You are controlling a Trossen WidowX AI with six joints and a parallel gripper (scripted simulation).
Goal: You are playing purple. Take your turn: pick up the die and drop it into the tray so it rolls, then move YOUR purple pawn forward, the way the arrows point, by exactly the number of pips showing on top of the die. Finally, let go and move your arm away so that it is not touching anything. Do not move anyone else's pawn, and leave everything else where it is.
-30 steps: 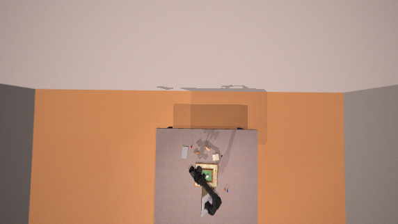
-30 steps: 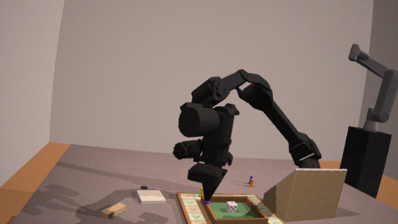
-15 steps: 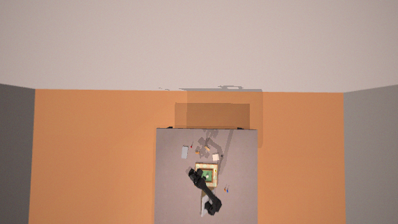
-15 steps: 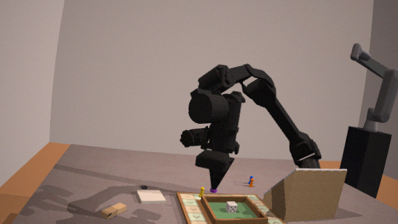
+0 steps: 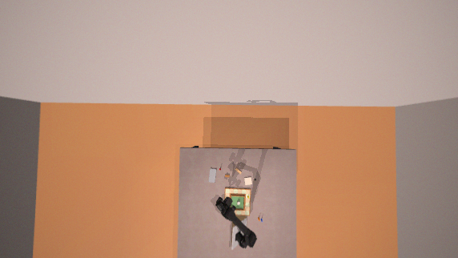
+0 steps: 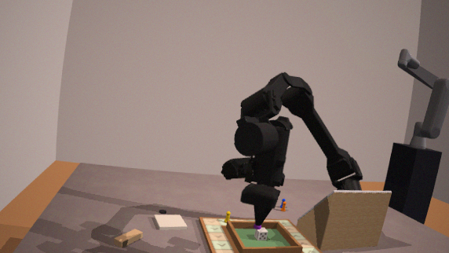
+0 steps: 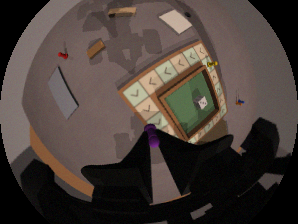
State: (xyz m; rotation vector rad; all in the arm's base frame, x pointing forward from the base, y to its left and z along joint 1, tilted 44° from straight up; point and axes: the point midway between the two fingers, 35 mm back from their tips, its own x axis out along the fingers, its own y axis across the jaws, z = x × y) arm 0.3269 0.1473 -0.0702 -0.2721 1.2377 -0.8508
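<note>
My gripper tip is 6 cm past the white die, 14 cm to the left of it and 9 cm above it. Round my gripper tip: grey slab: 19 cm ahead, 18 cm to the left, 11 cm below; then purple pawn: 1 cm above; then yellow pawn: 1 cm ahead, 23 cm to the right, 9 cm below.
</note>
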